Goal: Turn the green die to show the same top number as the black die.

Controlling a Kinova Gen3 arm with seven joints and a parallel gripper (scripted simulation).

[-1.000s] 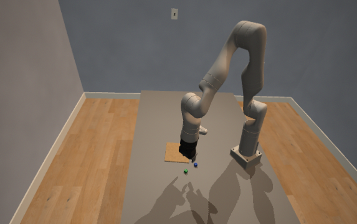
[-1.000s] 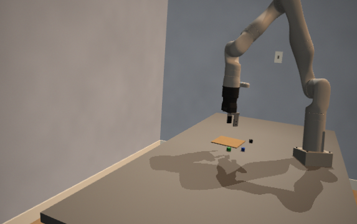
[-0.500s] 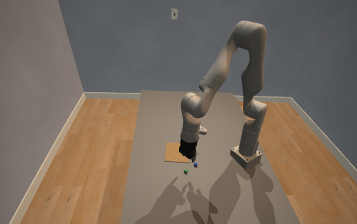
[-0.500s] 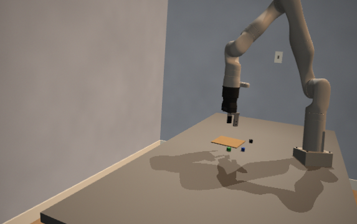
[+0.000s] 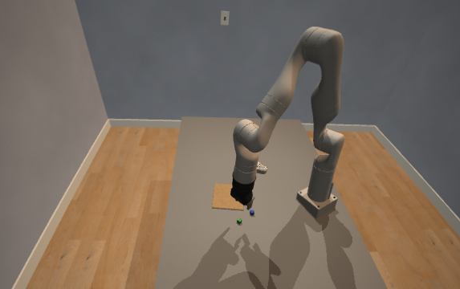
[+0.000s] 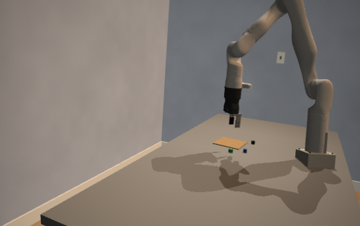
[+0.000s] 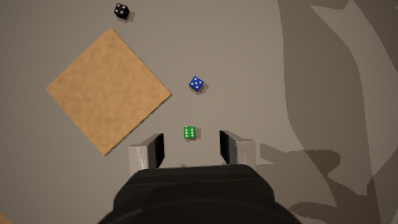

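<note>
My hand is 140 mm above the green die. From my hand the other things lie so: blue die: 60 mm behind, 40 mm to the right, 140 mm below; black die: 70 mm behind, 200 mm to the right, 140 mm below; tan mat: 40 mm ahead, 140 mm to the right, 150 mm below.
</note>
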